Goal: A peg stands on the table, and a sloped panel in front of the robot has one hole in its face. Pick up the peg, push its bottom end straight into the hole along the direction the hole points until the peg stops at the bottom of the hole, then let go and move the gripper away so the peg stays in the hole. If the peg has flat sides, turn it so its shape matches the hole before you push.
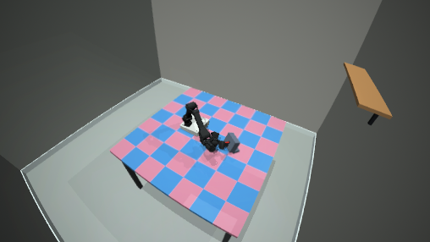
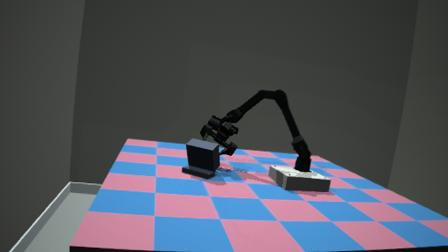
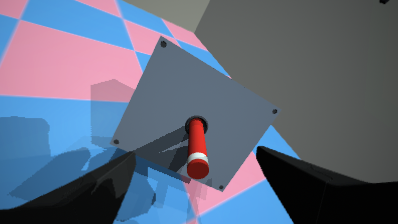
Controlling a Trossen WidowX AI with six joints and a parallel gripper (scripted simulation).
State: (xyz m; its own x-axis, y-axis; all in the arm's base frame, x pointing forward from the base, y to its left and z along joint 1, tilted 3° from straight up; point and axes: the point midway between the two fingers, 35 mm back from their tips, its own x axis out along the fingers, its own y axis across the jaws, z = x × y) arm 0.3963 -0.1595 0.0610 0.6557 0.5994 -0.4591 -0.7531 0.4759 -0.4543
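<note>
Now: the red peg right at my gripper tip. Also, from my gripper tip: sloped panel: 5 cm ahead, 4 cm to the left, 2 cm below.
</note>
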